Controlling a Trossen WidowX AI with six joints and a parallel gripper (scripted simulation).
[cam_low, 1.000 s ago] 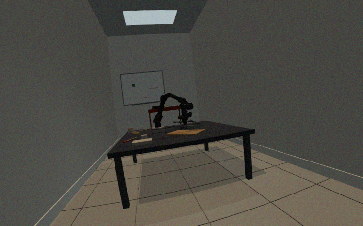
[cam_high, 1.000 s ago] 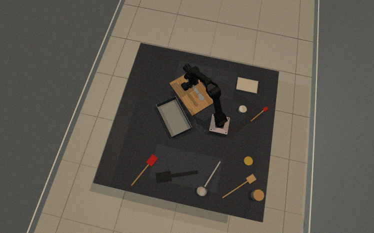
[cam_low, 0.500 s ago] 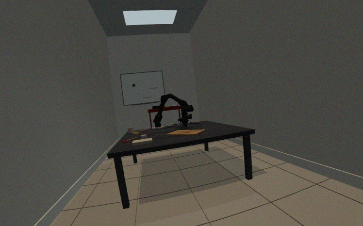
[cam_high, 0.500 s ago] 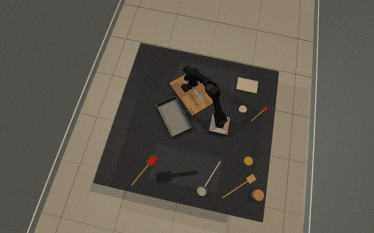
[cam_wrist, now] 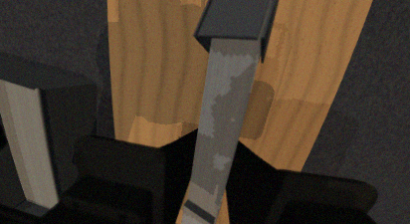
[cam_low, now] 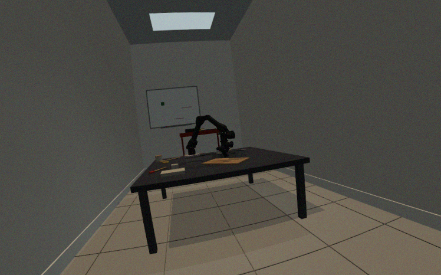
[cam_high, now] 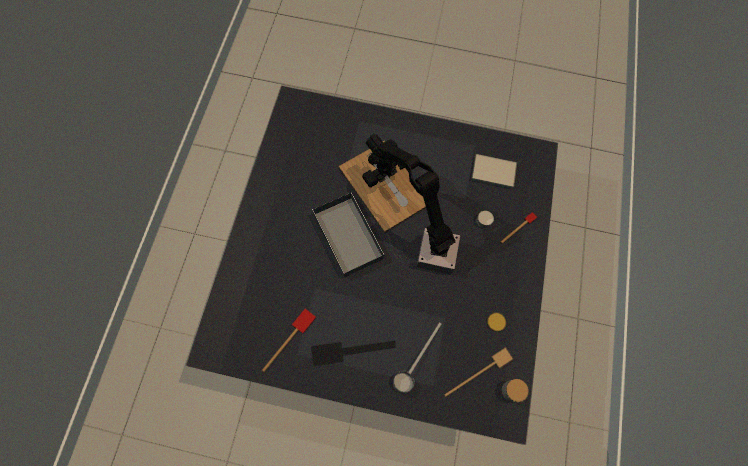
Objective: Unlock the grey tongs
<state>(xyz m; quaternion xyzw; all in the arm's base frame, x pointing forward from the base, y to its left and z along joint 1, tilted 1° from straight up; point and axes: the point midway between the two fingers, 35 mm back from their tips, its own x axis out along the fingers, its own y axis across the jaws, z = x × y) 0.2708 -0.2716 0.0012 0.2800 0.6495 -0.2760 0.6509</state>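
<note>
My gripper tip is now 1 cm past the wooden board, 1 cm to the right of it and 4 cm above it. Also, from my gripper tip: white disc (45 cm behind, 9 cm to the left, 3 cm below); then cream block (47 cm behind, 15 cm to the right, 3 cm below); then roasting tin (10 cm ahead, 27 cm to the left, 2 cm below).
</note>
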